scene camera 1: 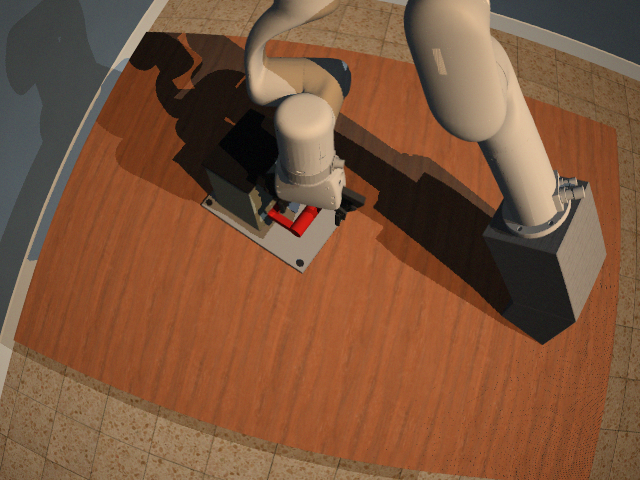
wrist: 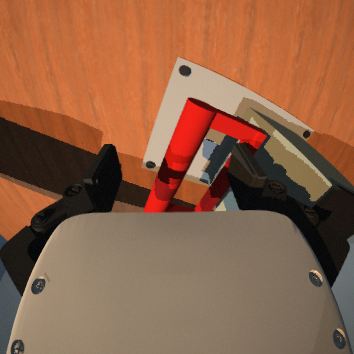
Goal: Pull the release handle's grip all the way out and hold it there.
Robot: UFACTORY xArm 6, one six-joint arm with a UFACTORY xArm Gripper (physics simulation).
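The release handle is a red frame; its thick round grip bar (scene camera 1: 306, 221) (wrist: 186, 142) stands out in front of a dark box-shaped housing (scene camera 1: 233, 198) (wrist: 300, 155). My gripper (scene camera 1: 312, 209) (wrist: 174, 158) is open, with nothing held. In the wrist view the grip bar runs between the two spread fingers, the left finger well off to its left, the right finger over the handle's inner side close to the housing. The lower end of the handle is hidden behind the gripper body. In the scene view the wrist hides the handle's upper part.
The housing stands on a light grey base plate (scene camera 1: 303, 250) (wrist: 167, 107) with dark bolts at its corners, on a wooden table (scene camera 1: 232, 335) (wrist: 90, 50). The arm's dark pedestal (scene camera 1: 537, 279) stands at the right. Shadows of the arm cross the table.
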